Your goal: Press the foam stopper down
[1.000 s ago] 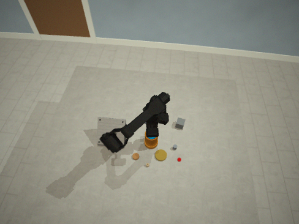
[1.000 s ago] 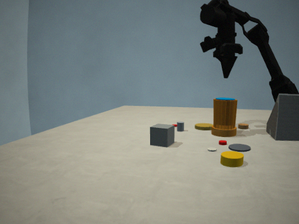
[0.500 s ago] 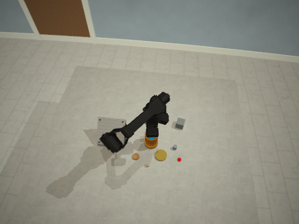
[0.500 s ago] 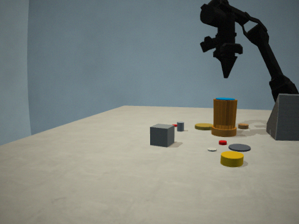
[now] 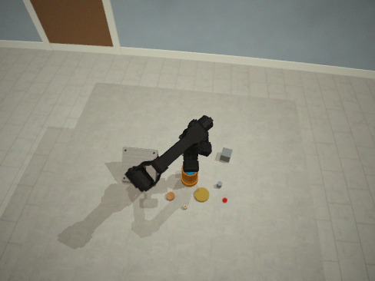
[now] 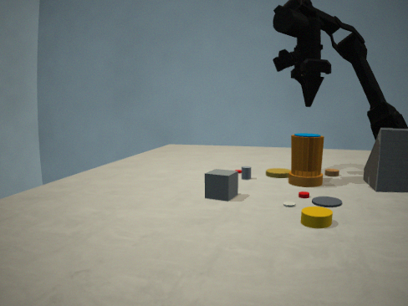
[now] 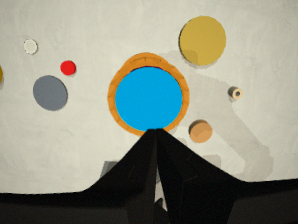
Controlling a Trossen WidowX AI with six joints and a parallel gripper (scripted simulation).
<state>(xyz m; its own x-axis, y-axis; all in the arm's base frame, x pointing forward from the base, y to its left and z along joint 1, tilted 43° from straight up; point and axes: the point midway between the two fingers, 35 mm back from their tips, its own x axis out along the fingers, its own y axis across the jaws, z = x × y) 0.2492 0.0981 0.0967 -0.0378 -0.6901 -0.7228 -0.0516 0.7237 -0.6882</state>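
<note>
The blue foam stopper is 110 mm below my hand. From my hand the other things lie so: red disc: 20 mm ahead, 120 mm to the left, 210 mm below; then brown disc: 90 mm behind, 100 mm to the right, 210 mm below; then mustard disc: 60 mm ahead, 80 mm to the right, 210 mm below.
</note>
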